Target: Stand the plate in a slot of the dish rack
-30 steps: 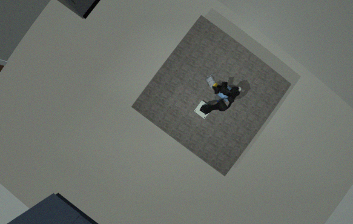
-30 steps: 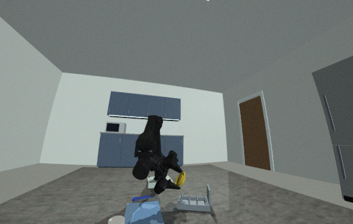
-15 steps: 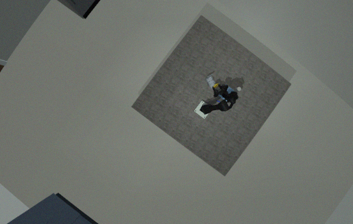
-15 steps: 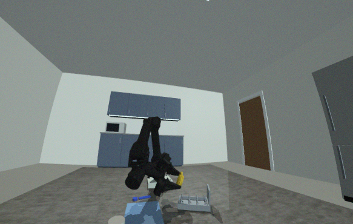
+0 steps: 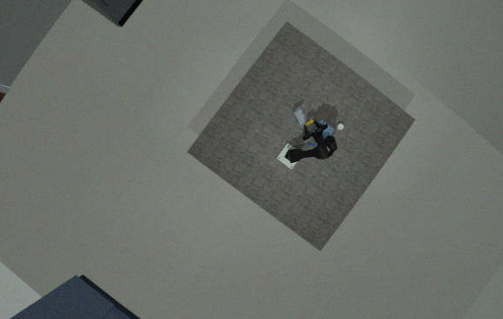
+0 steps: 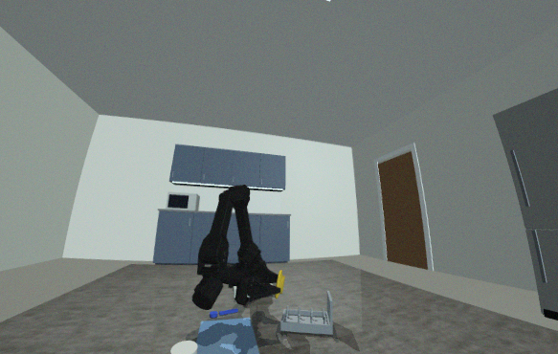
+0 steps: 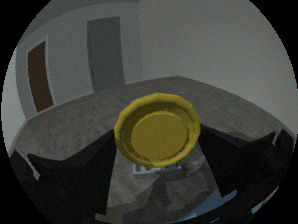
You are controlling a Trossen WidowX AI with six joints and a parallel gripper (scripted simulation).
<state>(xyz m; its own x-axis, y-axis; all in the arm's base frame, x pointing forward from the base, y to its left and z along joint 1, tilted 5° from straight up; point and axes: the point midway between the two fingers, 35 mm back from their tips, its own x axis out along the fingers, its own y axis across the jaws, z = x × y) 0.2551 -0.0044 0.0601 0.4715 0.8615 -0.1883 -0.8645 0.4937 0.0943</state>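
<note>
The grey dish rack lies 3 cm ahead of my gripper tip, 6 cm to the left of it and 8 cm below it. Round my gripper tip: yellow plate (1 cm to the right); white cup (12 cm ahead, 23 cm to the right, 8 cm below); blue spoon (10 cm behind, 15 cm to the right, 10 cm below).
</note>
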